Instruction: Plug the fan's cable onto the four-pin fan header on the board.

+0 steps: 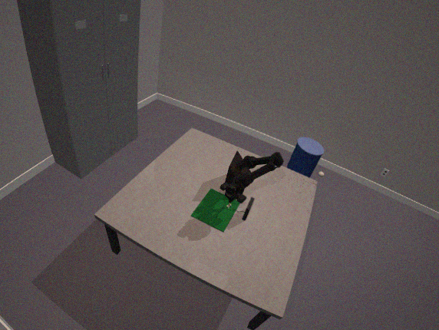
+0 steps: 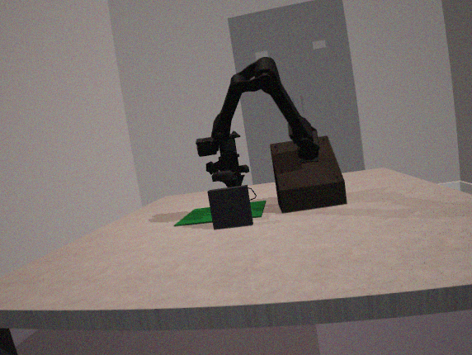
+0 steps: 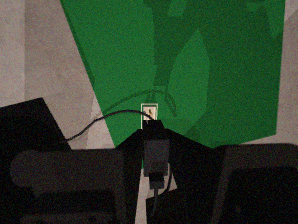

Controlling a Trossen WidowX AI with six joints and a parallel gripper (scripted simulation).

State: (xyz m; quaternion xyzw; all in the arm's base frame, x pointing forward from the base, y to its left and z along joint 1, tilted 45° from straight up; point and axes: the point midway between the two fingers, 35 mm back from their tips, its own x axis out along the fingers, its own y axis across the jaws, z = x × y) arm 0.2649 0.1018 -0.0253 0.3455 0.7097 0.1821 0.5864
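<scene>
My gripper tip is 6 cm above the pale four-pin header and 1 cm past it. From my gripper tip the other things lie so: dark fan plug: 1 cm behind, 1 cm above; then dark fan: 13 cm to the left, 1 cm below; then green board: 8 cm below, 6 cm to the right, 6 cm ahead.
</scene>
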